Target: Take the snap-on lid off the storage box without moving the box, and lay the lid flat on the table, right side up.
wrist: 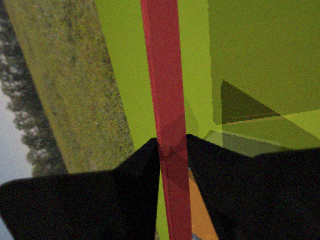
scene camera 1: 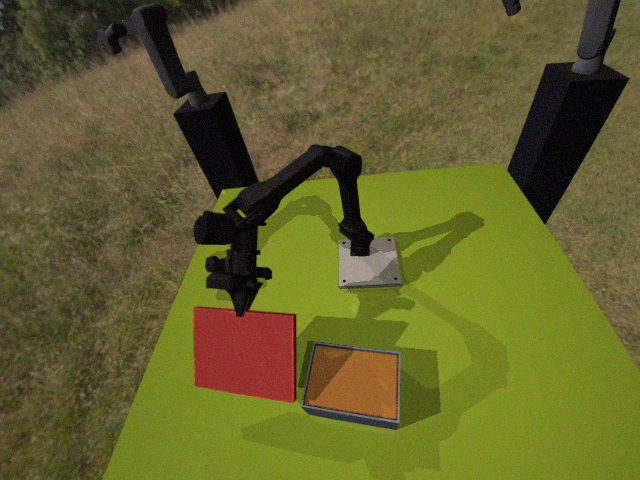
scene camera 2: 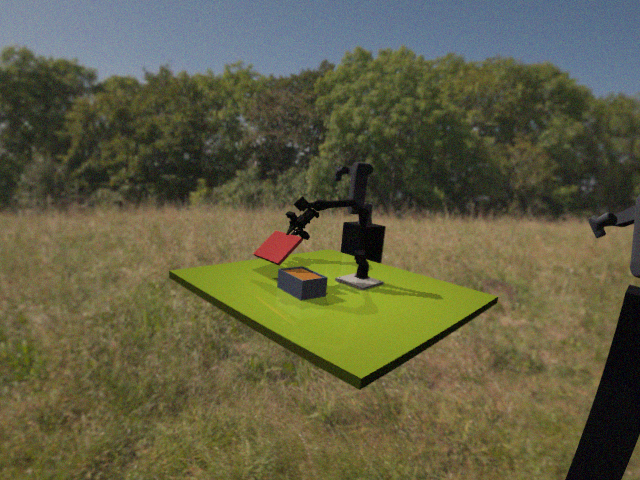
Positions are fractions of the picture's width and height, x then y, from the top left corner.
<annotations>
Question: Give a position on a blue-grey storage box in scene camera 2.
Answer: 0.47, 0.59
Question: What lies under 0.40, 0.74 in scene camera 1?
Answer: A red lid.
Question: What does the gripper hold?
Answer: A red lid.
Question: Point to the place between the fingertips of the gripper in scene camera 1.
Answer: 0.38, 0.66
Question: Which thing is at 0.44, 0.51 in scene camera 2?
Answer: A red lid.
</annotations>
